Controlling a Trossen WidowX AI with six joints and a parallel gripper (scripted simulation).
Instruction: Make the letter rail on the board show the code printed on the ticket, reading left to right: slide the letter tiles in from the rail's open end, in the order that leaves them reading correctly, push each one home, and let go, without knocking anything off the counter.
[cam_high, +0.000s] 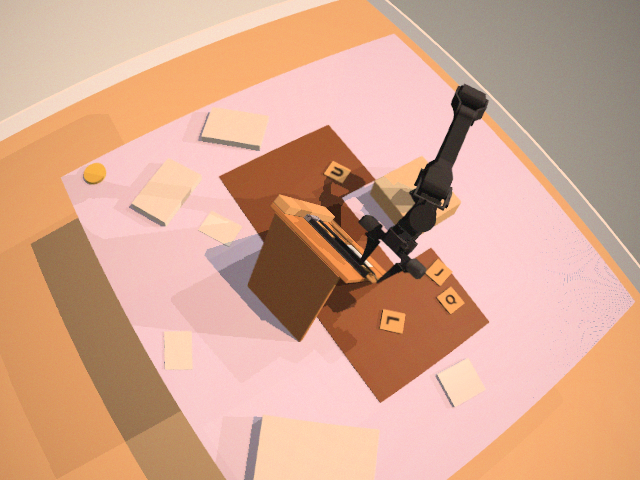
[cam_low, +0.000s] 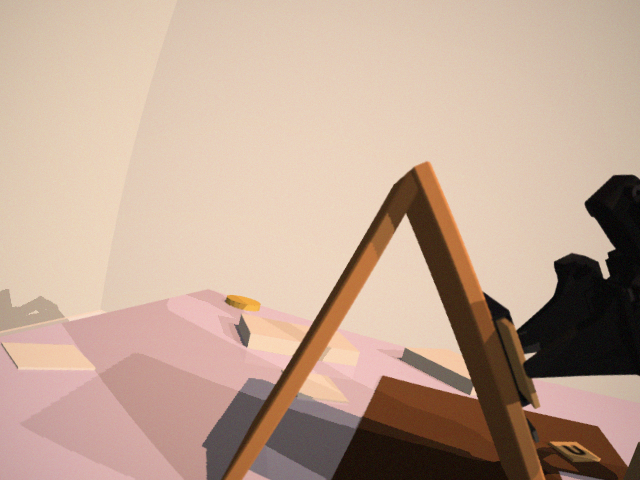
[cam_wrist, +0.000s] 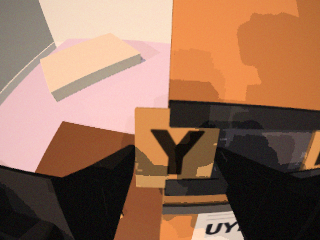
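My gripper tip is 4 cm short of the letter tile and 15 cm to the left of it. From my gripper tip the other things lie so: y tile (right at my gripper tip); then brown mat (10 cm behind, 15 cm to the right, 18 cm below); then white ticket (3 cm behind, 8 cm to the right, 8 cm below).
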